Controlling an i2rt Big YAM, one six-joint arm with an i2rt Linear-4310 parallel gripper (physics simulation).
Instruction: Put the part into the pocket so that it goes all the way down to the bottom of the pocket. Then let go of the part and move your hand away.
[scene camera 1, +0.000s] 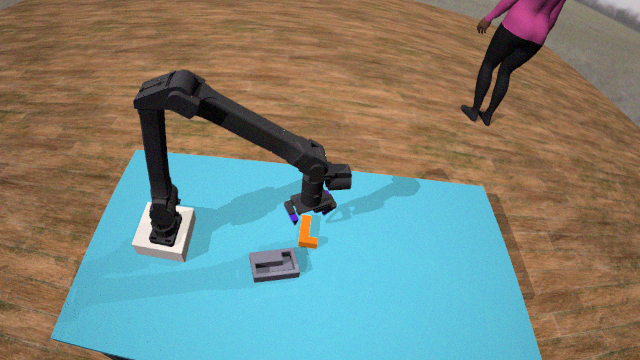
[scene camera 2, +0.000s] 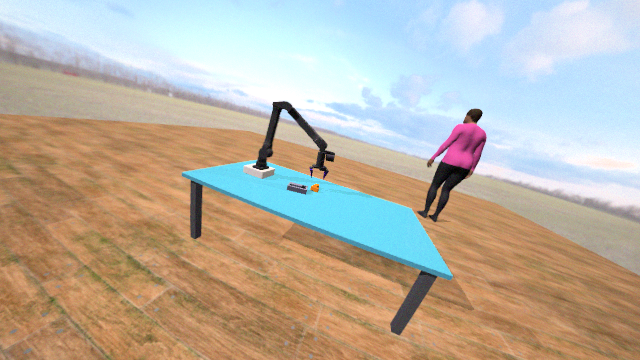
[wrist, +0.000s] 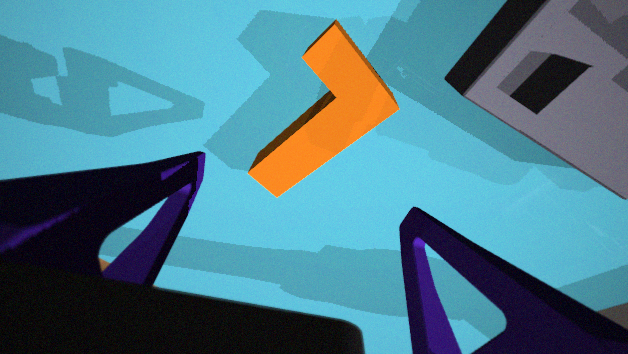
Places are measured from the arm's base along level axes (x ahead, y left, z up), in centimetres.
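Pixels of known places: gripper, between the fingertips: (scene camera 1: 308, 218) (scene camera 2: 317, 178) (wrist: 311, 192); arm's base, origin of its link: (scene camera 1: 166, 229) (scene camera 2: 260, 167).
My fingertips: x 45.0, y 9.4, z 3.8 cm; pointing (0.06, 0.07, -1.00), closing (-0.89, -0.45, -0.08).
For each thing: its top centre in the pictures, then the offset to it from my fingertips. Level surfaces: height alone.
- orange L-shaped part, centre of its top: (wrist: 299, 128) (scene camera 1: 309, 228) (scene camera 2: 317, 186) dx +1.1, dy +0.9, dz -6.5 cm
- grey block, centre of its top: (scene camera 1: 274, 262) (scene camera 2: 298, 185) dx -9.1, dy -13.6, dz -5.8 cm
- blue table, height of its surface: dz -9.4 cm
The orange L-shaped part (scene camera 1: 304, 231) (scene camera 2: 315, 188) (wrist: 345, 115) rests on the blue table, outside the pocket. It is behind and to the right of the grey block (scene camera 1: 275, 276) (scene camera 2: 297, 188) (wrist: 575, 135) in scene camera 1, with a small gap between them. The block's L-shaped pocket is empty and opens upward. My gripper (scene camera 1: 310, 215) (scene camera 2: 318, 177) (wrist: 311, 192) is wide open and empty. Its purple fingers hang above the table, behind the part in scene camera 1, and do not touch it. In the wrist view the part shows beyond the fingertips, and part of the block is cut off at the right.
The blue table (scene camera 1: 400, 300) (scene camera 2: 350, 215) also carries the arm's white base (scene camera 1: 157, 251) (scene camera 2: 259, 172) at its left. A person in a pink top (scene camera 1: 530, 25) (scene camera 2: 465, 145) stands on the wooden floor beyond the table. The arm's shadows fall across the table.
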